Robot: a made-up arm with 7 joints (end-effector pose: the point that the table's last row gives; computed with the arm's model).
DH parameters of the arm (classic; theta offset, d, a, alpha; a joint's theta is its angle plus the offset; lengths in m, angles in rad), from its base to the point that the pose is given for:
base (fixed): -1.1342 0 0.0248 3.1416
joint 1: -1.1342 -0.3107 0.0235 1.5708
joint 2: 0 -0.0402 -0.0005 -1.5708
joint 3: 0 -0.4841 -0.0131 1.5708
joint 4: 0 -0.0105 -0.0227 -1.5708
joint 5: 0 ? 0.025 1.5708
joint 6: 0 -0.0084 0.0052 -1.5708
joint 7: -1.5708 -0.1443 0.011 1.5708
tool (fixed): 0 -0.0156 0 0
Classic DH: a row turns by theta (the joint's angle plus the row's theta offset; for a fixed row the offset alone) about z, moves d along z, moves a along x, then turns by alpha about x.
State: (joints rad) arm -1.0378 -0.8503 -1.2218 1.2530 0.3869 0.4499 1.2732
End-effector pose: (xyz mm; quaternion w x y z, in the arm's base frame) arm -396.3 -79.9 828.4 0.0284 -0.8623 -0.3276 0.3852
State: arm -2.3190 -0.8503 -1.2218 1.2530 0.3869 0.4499 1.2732
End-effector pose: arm -50.7 -428.7 828.4 0.2075 0.4956 0.7780 -0.3258
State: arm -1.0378 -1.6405 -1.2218 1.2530 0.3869 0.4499 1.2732
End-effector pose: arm -541.1 -325.3 476.3 0.2480 -0.8618 -0.4356 0.0783
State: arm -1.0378 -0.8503 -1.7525 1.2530 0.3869 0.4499 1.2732
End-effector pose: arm -513.7 -172.4 669.8 0.1812 0.8437 0.4315 -0.2630
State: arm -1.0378 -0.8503 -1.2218 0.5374 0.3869 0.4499 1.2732
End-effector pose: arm -393.1 -348.2 962.5 0.1567 -0.6720 -0.5987 0.4067
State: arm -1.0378 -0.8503 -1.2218 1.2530 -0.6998 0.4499 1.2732
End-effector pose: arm -463.8 -117.2 747.8 0.3390 0.5865 0.3195 -0.6626
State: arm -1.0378 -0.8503 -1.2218 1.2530 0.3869 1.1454 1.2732
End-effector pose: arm -312.5 -61.9 778.3 0.0127 0.9146 -0.0115 -0.4041
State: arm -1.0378 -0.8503 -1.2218 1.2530 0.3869 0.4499 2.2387
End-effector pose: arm -403.3 -89.7 841.4 0.1772 -0.9426 -0.2770 -0.0591
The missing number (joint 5, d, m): -0.3017
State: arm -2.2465 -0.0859 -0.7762 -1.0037 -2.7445 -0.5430 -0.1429
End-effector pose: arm 443.1 -44.3 1009.6 0.6310 -0.4400 -0.2426 0.5911
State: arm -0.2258 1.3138 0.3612 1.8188 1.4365 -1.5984 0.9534
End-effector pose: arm 556.8 51.0 109.6 0.0725 0.4844 -0.1389 -0.8607
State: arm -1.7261 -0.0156 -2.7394 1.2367 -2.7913 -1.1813 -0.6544
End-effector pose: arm -93.1 -334.2 842.2 0.2061 0.3533 0.8517 0.3276
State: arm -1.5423 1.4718 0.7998 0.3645 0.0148 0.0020 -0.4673
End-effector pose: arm 194.7 897.4 289.4 0.1289 -0.1630 0.1019 0.9728
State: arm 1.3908 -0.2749 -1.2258 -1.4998 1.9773 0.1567 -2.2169
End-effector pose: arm -508.9 105.7 738.0 0.1905 0.6941 0.6750 -0.1618
